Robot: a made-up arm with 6 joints.
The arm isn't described. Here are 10 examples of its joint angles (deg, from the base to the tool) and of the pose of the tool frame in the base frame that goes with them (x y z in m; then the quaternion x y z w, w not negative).
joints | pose
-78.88 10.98 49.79 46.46 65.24 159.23 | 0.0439 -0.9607 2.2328 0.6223 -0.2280 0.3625 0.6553
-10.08 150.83 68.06 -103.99 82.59 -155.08 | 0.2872 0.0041 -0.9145 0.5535 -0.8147 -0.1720 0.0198
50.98 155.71 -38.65 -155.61 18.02 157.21 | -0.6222 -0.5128 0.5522 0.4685 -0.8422 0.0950 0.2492
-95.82 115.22 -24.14 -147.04 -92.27 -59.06 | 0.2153 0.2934 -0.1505 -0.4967 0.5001 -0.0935 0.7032
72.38 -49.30 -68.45 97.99 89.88 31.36 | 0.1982 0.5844 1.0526 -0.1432 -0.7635 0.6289 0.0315
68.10 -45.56 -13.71 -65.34 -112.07 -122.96 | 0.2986 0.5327 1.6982 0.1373 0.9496 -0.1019 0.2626
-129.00 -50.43 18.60 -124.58 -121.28 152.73 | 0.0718 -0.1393 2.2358 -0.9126 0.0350 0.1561 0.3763
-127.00 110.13 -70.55 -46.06 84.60 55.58 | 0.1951 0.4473 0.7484 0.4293 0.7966 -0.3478 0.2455
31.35 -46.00 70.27 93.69 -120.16 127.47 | -0.9456 -0.6158 2.2079 -0.6018 0.4405 -0.0885 0.6603
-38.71 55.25 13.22 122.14 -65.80 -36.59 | 1.2455 -0.8862 0.5320 -0.5786 0.5367 -0.4560 0.4115
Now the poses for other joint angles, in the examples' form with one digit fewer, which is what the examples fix.
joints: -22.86 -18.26 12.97 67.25 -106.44 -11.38
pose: 0.613 -0.377 2.160 -0.041 0.472 -0.687 0.551
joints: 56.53 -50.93 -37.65 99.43 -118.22 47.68
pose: 0.320 0.463 1.670 -0.748 0.450 -0.267 0.409
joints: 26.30 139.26 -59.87 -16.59 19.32 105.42
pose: -0.439 -0.447 0.727 0.190 -0.682 -0.678 0.196
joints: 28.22 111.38 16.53 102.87 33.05 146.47
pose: 0.618 0.350 -0.578 0.451 0.712 -0.451 0.293
